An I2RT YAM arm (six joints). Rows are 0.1 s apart.
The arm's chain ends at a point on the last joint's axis. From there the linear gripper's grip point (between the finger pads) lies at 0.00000 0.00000 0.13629 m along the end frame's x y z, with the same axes.
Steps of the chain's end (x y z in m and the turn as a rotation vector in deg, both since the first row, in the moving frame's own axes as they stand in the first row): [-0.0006, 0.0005, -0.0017, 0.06, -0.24, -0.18]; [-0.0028, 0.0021, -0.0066, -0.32, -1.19, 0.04]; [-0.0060, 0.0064, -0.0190, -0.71, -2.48, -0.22]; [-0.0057, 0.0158, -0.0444, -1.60, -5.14, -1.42]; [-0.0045, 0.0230, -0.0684, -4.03, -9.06, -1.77]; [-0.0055, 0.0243, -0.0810, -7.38, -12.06, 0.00]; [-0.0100, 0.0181, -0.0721, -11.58, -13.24, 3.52]
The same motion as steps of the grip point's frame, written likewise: [-0.0012, 0.0004, -0.0017, 0.06, -0.24, -0.18]; [-0.0056, 0.0029, -0.0066, -0.32, -1.19, 0.04]; [-0.0119, 0.0081, -0.0191, -0.71, -2.48, -0.22]; [-0.0179, 0.0198, -0.0450, -1.60, -5.14, -1.42]; [-0.0258, 0.0329, -0.0704, -4.03, -9.06, -1.77]; [-0.0339, 0.0417, -0.0851, -7.38, -12.06, 0.00]; [-0.0418, 0.0442, -0.0785, -11.58, -13.24, 3.52]
